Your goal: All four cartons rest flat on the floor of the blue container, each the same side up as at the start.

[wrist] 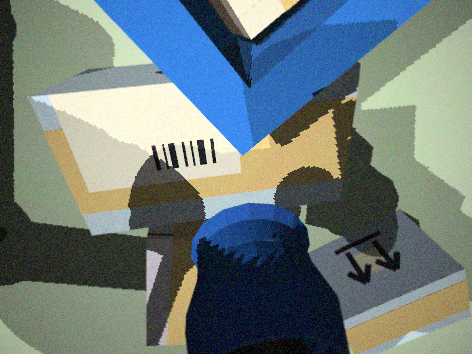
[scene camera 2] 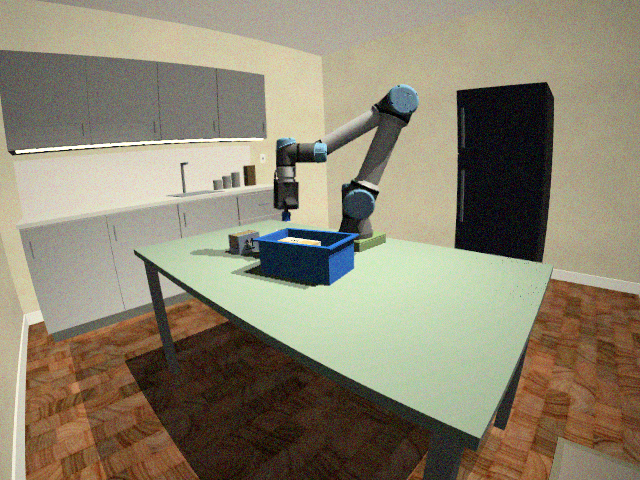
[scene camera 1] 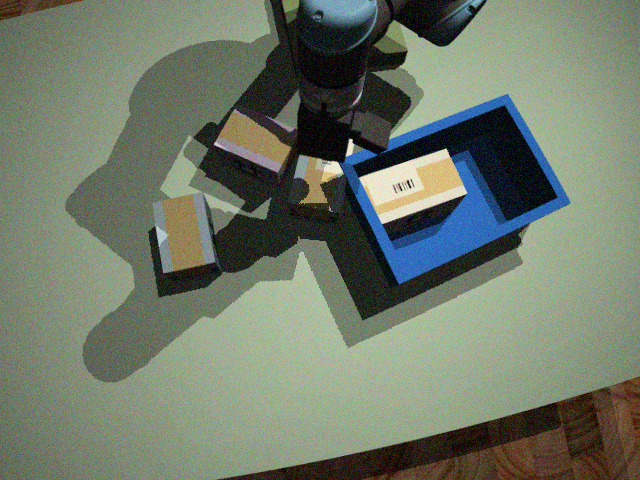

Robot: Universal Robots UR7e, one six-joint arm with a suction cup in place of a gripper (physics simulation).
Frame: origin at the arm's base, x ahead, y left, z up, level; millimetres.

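Seen in the pictures: hand, tool point: [wrist: 251, 251] [scene camera 2: 286, 220].
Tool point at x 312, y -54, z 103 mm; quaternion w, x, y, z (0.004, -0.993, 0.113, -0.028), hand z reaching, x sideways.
A point is followed by its place in that frame.
The blue container [scene camera 1: 454, 124] @[x 259, y 146, z 77 mm] [scene camera 2: 294, 263] @[x 428, y 186, z 11 mm] [wrist: 200, 75] @[x 315, y -6, z 78 mm] stands on the table. A cream carton with a barcode [scene camera 1: 439, 180] @[x 341, y 120, z 49 mm] [scene camera 2: 299, 241] @[x 340, y 81, z 48 mm] [wrist: 260, 17] @[x 342, y 1, z 49 mm] lies inside it. A light-blue-edged barcode carton [scene camera 1: 316, 178] @[x 331, y -65, z 34 mm] [wrist: 120, 115] @[x 273, y -18, z 34 mm] lies outside beside the container's corner, partly hidden by the tool or container. A lavender-edged carton [scene camera 1: 253, 139] @[x 265, y -161, z 35 mm] [wrist: 177, 310] @[x 240, y -159, z 35 mm] lies left of it. A grey-blue carton [scene camera 1: 183, 232] @[x 413, y -263, z 37 mm] [scene camera 2: 242, 242] @[x 440, y -218, z 8 mm] [wrist: 415, 270] @[x 429, y -220, z 22 mm] with arrows on its side lies farthest from the container. My suction cup [scene camera 2: 285, 219] [wrist: 250, 225] hangs above the cartons outside, holding none; scene camera 1 hides it.
The container's walls rise close beside the suction cup and the nearest outside carton. My arm [scene camera 2: 374, 149] @[x 59, y 181, z 363 mm] reaches over from its green base block [scene camera 1: 392, 43] @[x 59, y 76, z -2 mm] [scene camera 2: 372, 241] @[x -17, y 86, z -16 mm], behind the container in scene camera 2. Shadows darken the table [scene camera 1: 206, 387] @[x 637, y -238, z -42 mm] [scene camera 2: 387, 310] @[x 374, y 534, z -42 mm] around the cartons.
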